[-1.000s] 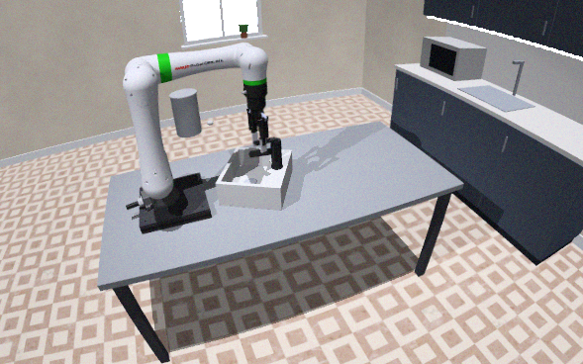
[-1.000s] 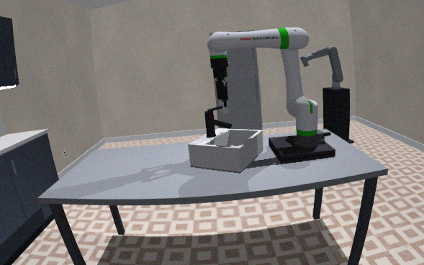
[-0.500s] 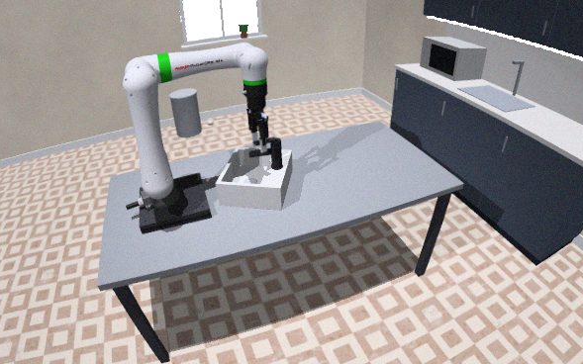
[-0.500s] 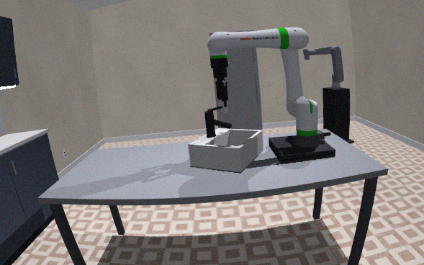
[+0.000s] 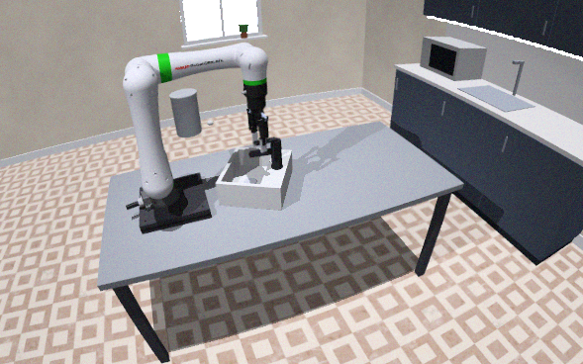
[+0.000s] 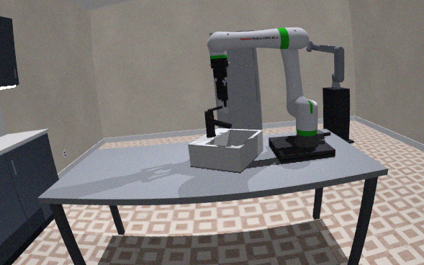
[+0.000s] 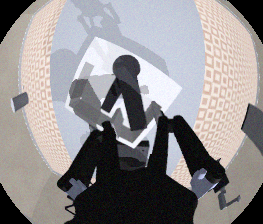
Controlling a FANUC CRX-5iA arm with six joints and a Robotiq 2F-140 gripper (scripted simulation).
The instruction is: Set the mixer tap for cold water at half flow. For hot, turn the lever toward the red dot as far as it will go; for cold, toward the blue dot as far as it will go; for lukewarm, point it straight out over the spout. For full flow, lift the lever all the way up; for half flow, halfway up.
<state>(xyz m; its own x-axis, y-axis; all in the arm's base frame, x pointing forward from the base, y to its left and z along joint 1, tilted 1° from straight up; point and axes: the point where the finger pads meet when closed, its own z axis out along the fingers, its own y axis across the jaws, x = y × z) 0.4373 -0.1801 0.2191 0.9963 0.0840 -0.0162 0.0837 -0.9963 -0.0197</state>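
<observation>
Now: hand 3 cm short of the lever. Round my hand: white basin 24 cm below, 8 cm to the left, 1 cm behind.
</observation>
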